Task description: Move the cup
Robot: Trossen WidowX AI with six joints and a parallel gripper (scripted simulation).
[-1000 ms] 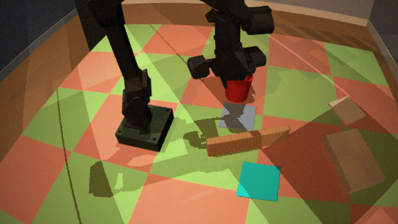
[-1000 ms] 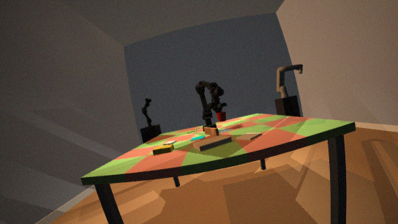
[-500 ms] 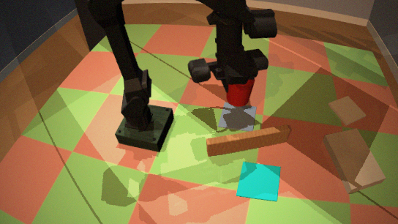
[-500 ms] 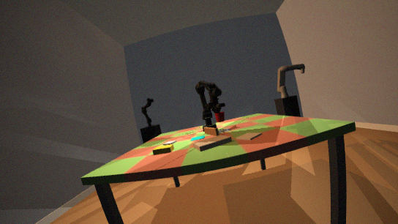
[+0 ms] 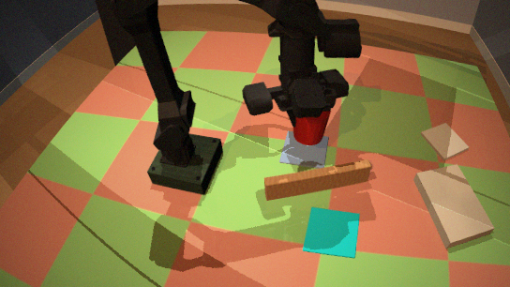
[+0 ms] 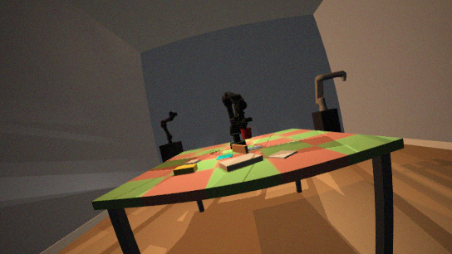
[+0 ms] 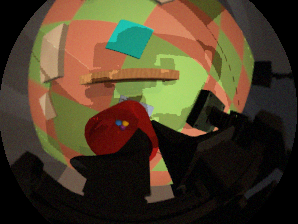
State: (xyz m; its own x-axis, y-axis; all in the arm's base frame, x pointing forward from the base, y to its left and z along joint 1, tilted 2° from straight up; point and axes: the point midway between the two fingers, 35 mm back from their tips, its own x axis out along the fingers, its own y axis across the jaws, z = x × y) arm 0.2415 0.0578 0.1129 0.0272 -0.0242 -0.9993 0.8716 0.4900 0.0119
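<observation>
My gripper tip is now 16 cm to the left of the cyan pad, 12 cm above it and 10 cm short of it. Round my gripper tip: wooden bar: 10 cm below, 6 cm ahead, 5 cm to the right; then red cup: 3 cm ahead, 1 cm to the left; then yellow block: 35 cm to the right, 32 cm ahead, 10 cm below.
</observation>
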